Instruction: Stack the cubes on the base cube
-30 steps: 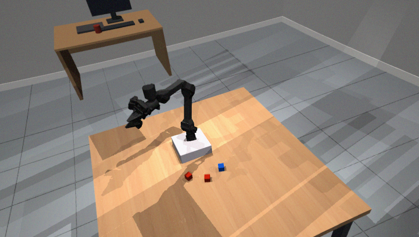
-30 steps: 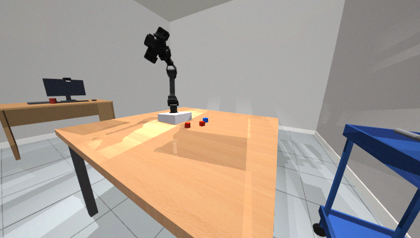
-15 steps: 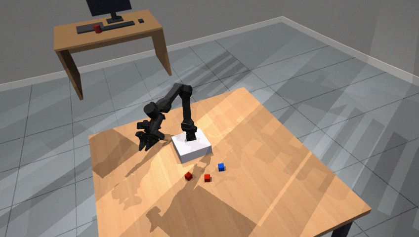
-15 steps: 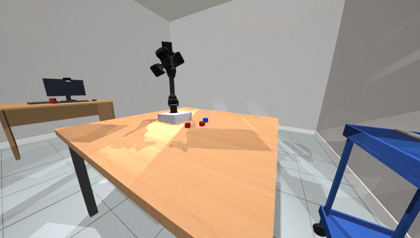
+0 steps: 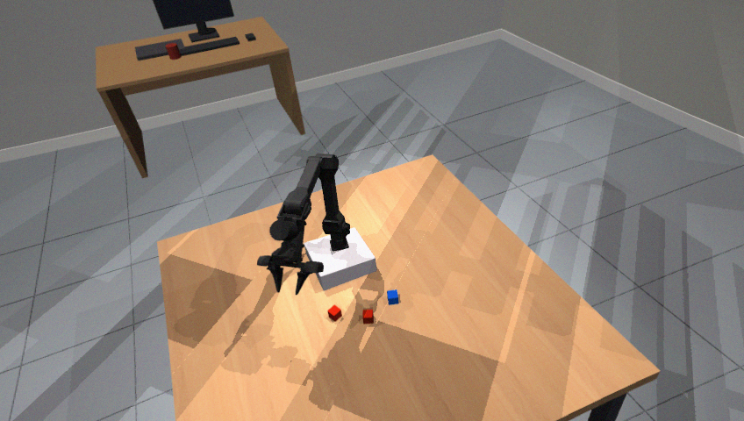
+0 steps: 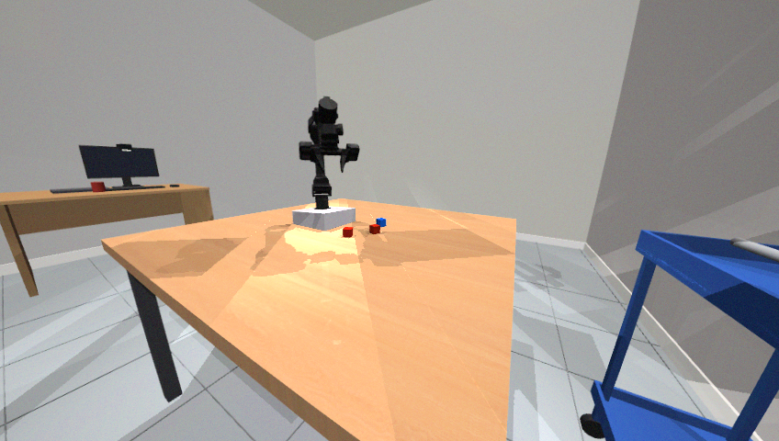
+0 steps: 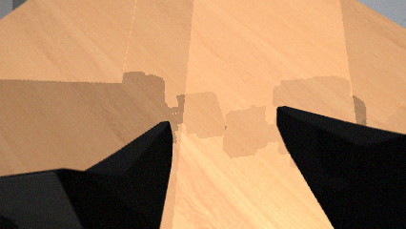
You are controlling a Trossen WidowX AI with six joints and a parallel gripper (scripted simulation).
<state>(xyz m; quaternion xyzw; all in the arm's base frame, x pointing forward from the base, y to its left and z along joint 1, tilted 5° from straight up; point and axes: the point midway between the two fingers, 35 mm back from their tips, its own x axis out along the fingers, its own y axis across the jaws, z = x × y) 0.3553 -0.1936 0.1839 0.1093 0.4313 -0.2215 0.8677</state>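
The blue base cube is 33 cm to the left of my gripper tip, 24 cm below it and 9 cm behind it. The rest, counted from my gripper tip: red cube 24 cm below, 23 cm to the left, 3 cm behind.
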